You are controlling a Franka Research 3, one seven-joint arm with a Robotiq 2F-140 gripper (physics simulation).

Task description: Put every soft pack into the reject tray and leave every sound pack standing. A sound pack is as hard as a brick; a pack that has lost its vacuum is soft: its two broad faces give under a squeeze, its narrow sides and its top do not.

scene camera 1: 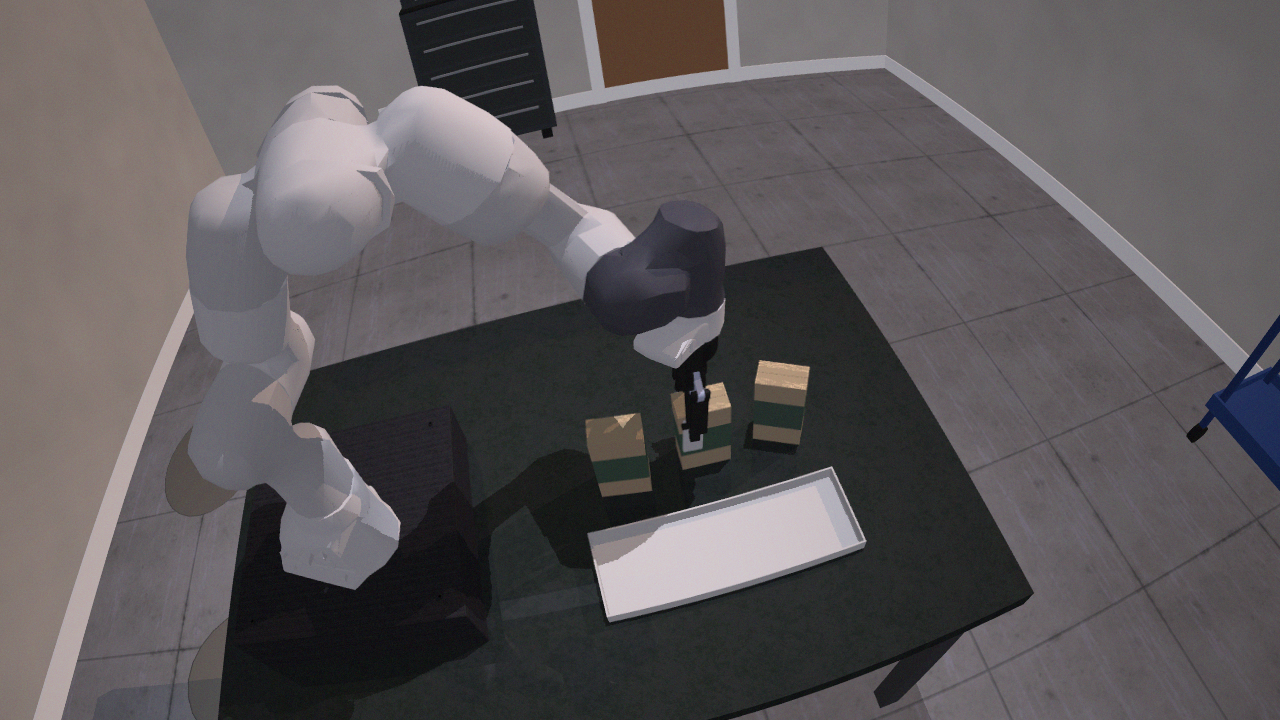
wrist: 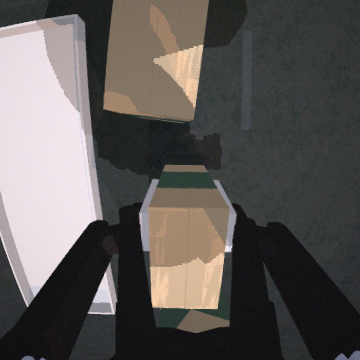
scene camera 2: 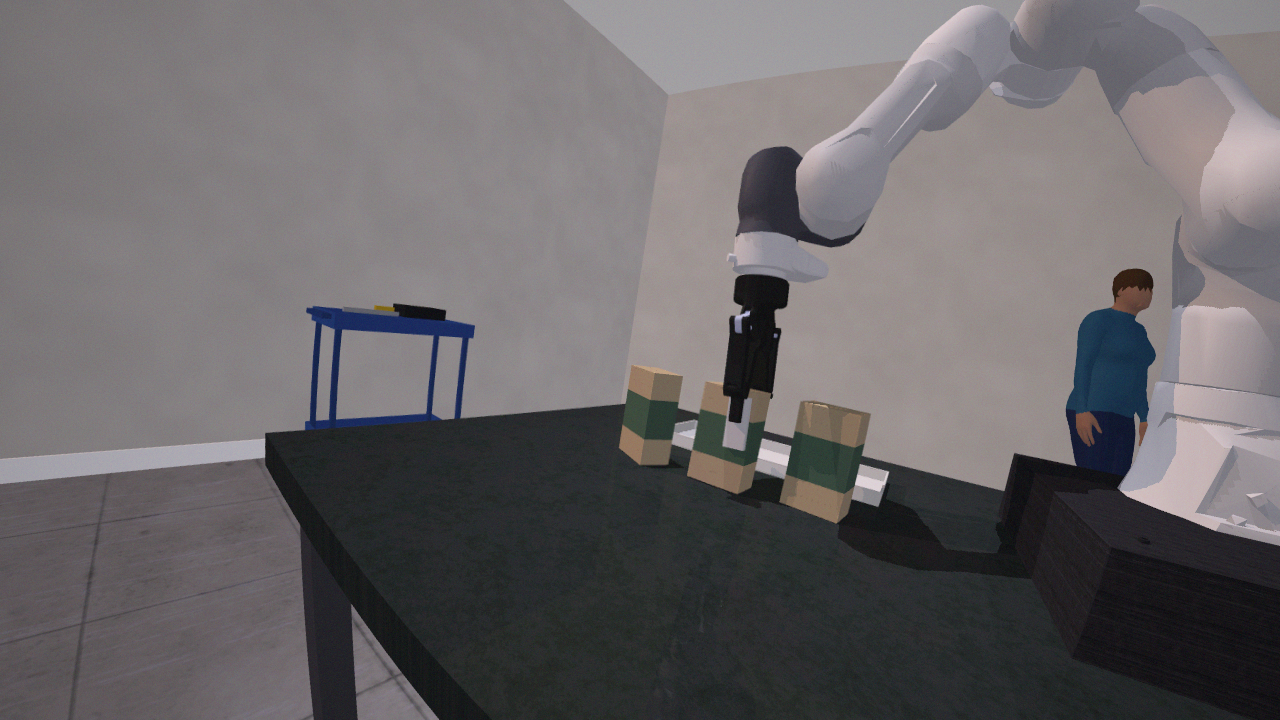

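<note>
Three tan packs with green bands stand upright in a row. My gripper point(scene camera 1: 695, 433) point(scene camera 2: 750, 428) point(wrist: 184, 193) is shut on the middle pack point(scene camera 1: 718, 435) point(scene camera 2: 712, 431) point(wrist: 186, 280), a pad against each broad face. The pack stands upright; no dent is clear to see, and the pads cover much of the faces. The pack nearer the base point(scene camera 1: 619, 458) point(scene camera 2: 823, 458) point(wrist: 150, 60) and the far pack point(scene camera 1: 780, 404) point(scene camera 2: 650, 413) stand apart from it. The white reject tray point(scene camera 1: 733, 550) point(scene camera 2: 870, 485) point(wrist: 40, 125) lies alongside the row and holds no pack.
The dark table point(scene camera 1: 904, 537) point(scene camera 2: 554, 573) bears the packs and tray. The arm's dark base block point(scene camera 1: 375, 501) point(scene camera 2: 1163, 591) stands at one end. A blue cart point(scene camera 1: 1257, 411) point(scene camera 2: 393, 322) stands off the table, and a person point(scene camera 2: 1112, 358) is behind the table.
</note>
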